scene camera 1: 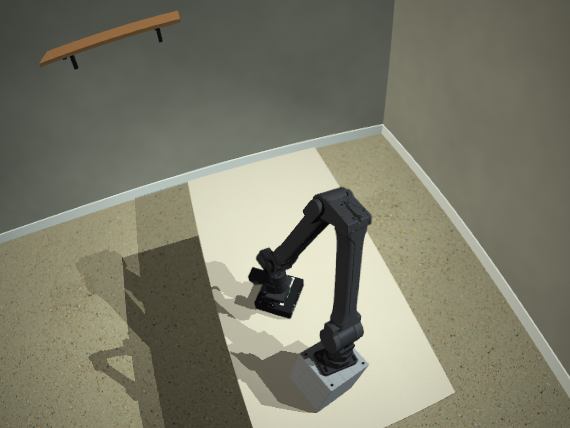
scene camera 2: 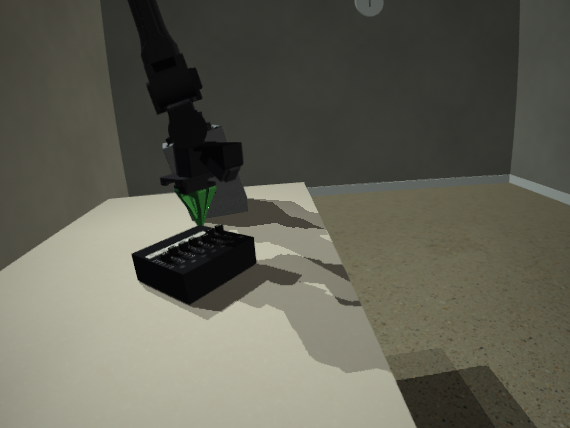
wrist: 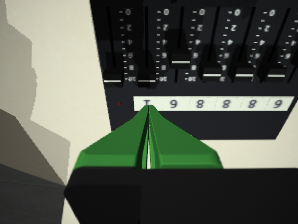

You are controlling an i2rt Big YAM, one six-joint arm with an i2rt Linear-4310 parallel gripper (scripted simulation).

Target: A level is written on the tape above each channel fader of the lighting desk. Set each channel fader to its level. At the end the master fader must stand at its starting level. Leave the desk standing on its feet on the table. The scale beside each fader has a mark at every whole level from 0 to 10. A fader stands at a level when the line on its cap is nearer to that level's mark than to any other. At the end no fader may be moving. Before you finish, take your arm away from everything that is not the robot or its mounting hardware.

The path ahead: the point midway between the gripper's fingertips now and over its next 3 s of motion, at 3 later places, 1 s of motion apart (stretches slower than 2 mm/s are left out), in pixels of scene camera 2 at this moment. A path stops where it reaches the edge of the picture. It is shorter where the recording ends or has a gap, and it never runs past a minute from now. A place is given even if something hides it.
The gripper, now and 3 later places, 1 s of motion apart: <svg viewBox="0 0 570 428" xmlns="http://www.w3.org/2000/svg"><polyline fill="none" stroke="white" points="200,225 200,225 202,230 206,231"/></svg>
